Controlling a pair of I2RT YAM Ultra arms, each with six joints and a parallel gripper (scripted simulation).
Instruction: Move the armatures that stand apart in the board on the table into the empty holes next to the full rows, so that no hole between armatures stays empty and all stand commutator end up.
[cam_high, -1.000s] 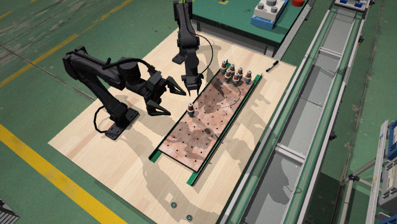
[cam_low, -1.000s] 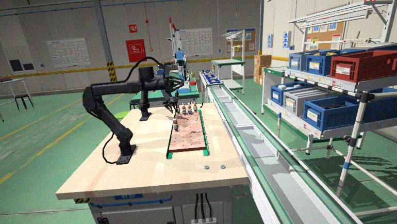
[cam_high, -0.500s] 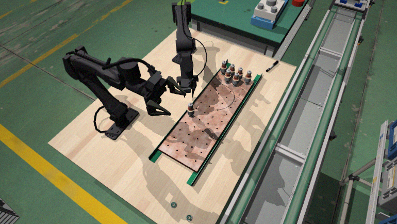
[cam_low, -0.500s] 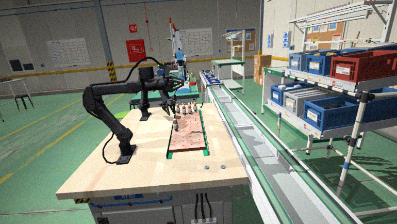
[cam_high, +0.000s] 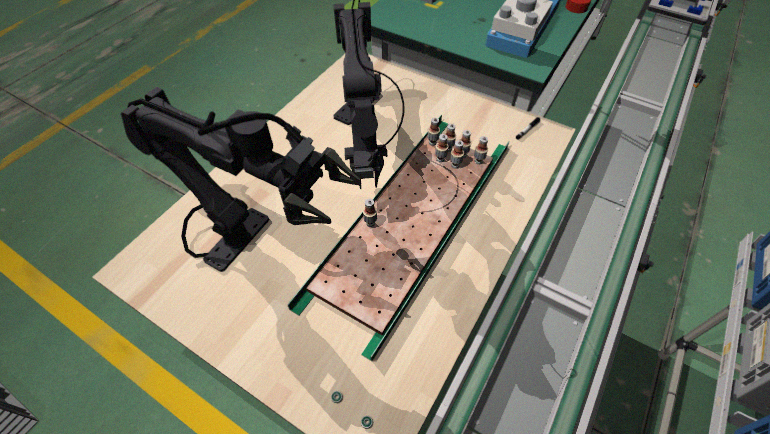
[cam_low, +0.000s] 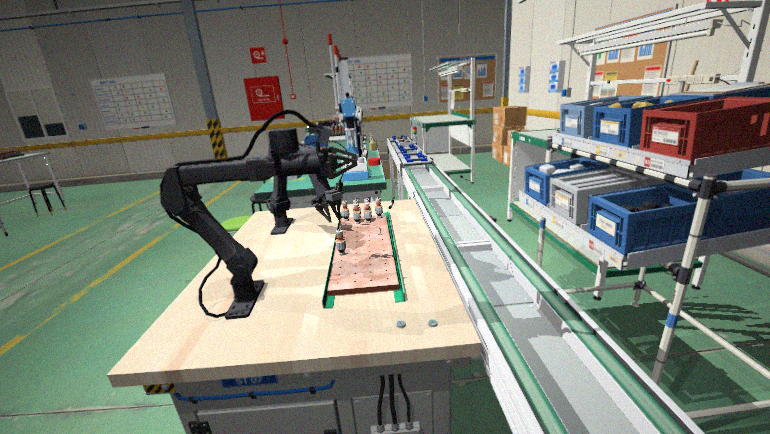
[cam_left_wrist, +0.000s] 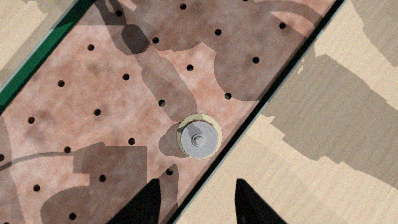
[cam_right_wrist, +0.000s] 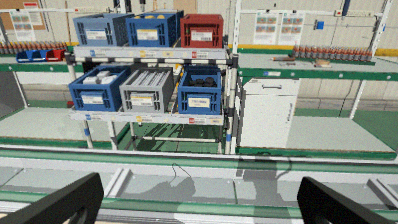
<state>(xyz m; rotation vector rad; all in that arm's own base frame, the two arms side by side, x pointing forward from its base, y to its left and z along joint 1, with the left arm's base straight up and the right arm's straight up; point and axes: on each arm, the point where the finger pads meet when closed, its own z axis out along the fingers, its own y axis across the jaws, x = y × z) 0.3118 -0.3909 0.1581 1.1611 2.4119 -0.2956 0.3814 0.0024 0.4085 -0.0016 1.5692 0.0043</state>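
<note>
Right now my left hand is 100 mm short of the copper-coloured board, 50 mm to the right of it and 150 mm above it. From my left hand the other things lie so: black marker: 270 mm ahead, 580 mm to the left, 150 mm below.
</note>
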